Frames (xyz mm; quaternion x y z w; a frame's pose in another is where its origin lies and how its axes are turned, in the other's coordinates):
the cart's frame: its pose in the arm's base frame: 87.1 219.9 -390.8 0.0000 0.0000 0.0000 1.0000
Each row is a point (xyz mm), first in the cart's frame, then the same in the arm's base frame.
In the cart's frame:
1: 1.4 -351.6 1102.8
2: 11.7 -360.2 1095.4
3: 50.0 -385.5 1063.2
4: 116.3 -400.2 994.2
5: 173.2 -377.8 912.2
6: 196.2 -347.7 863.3
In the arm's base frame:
1: 88.5 -131.7 712.0
2: 98.8 -140.3 704.6
3: 137.1 -165.6 672.4
4: 203.4 -180.3 603.4
5: 260.3 -157.9 521.4
6: 283.3 -127.8 472.5

